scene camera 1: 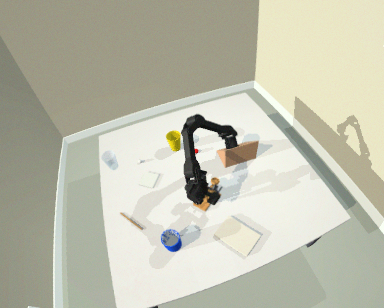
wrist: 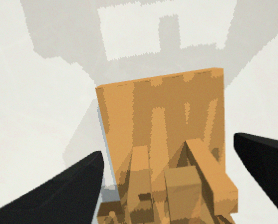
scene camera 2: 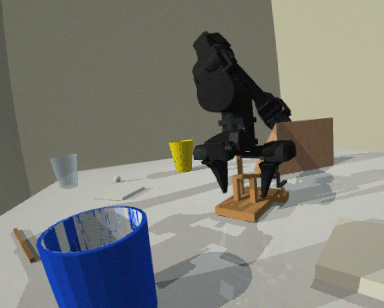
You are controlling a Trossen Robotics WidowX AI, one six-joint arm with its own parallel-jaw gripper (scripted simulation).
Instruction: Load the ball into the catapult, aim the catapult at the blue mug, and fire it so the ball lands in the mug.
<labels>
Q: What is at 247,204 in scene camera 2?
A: A wooden catapult.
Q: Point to a wooden catapult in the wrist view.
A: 177,120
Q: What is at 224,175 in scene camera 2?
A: My gripper.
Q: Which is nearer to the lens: the blue mug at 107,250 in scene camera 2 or the clear glass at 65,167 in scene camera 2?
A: The blue mug.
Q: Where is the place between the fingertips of my gripper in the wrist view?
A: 167,149
</labels>
